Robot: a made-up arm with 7 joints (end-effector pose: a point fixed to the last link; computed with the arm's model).
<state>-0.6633 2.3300 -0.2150 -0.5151 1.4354 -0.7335 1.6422</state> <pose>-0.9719 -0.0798 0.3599 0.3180 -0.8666 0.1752 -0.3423</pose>
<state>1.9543 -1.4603 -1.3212 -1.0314 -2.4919 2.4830 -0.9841</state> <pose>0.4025 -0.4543 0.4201 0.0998 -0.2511 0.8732 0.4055</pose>
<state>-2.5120 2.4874 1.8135 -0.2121 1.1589 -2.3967 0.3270</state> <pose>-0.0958 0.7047 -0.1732 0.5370 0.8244 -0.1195 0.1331</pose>
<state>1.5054 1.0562 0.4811 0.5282 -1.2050 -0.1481 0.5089</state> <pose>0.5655 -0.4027 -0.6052 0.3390 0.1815 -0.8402 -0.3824</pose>
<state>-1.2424 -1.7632 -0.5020 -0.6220 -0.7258 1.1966 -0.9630</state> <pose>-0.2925 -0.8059 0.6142 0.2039 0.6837 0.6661 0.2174</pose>
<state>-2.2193 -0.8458 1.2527 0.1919 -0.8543 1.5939 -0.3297</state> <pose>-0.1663 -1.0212 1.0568 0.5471 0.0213 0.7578 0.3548</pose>
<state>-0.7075 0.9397 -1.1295 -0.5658 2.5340 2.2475 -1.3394</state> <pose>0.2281 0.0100 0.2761 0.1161 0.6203 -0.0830 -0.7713</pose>
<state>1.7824 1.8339 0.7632 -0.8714 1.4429 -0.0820 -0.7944</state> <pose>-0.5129 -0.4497 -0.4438 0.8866 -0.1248 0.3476 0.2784</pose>
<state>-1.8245 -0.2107 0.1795 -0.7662 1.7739 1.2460 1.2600</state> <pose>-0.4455 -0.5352 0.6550 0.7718 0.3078 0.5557 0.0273</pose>
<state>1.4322 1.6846 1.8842 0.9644 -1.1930 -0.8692 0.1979</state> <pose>-0.4773 -0.3581 -0.7679 0.9110 0.0456 -0.4070 0.0490</pose>
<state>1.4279 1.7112 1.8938 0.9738 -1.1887 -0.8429 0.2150</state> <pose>-0.4902 -0.3483 -0.7615 0.9143 0.0339 -0.4025 0.0282</pose>
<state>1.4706 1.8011 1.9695 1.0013 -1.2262 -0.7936 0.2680</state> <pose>-0.4929 -0.2711 -0.7582 0.9122 0.0241 -0.4059 -0.0506</pose>
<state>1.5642 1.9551 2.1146 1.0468 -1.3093 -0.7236 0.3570</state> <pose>-0.4542 -0.1097 -0.7537 0.8882 0.0277 -0.4158 -0.1938</pose>
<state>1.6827 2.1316 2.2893 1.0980 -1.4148 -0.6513 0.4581</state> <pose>-0.3493 0.0902 -0.7270 0.8292 0.0548 -0.4220 -0.3624</pose>
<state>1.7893 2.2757 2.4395 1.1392 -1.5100 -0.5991 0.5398</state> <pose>-0.2173 0.2478 -0.6706 0.7543 0.0969 -0.4178 -0.4971</pose>
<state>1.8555 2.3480 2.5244 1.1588 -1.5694 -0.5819 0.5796</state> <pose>-0.1304 0.3234 -0.6216 0.7043 0.1315 -0.4129 -0.5623</pose>
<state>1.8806 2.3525 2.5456 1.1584 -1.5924 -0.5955 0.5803</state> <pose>-0.1062 0.3377 -0.6081 0.6935 0.1493 -0.4169 -0.5682</pose>
